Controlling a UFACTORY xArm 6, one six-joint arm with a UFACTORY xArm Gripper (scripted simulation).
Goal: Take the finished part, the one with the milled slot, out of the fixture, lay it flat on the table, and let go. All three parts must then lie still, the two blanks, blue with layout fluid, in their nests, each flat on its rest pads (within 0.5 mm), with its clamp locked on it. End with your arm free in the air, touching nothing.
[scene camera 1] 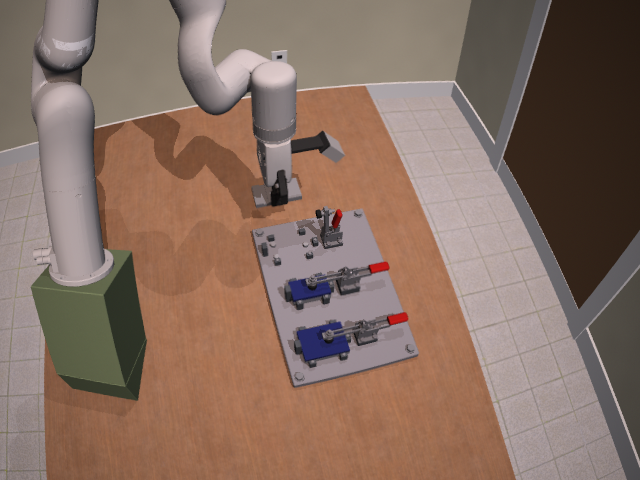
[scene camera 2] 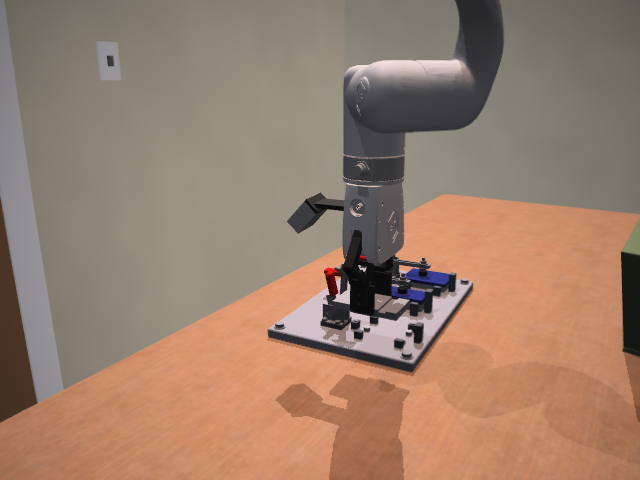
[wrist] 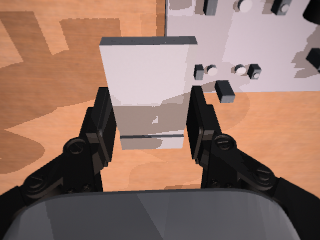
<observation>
The pictures show: the gripper, a finished part and a grey fixture plate.
The gripper also shows in scene camera 1 and in the wrist view.
</observation>
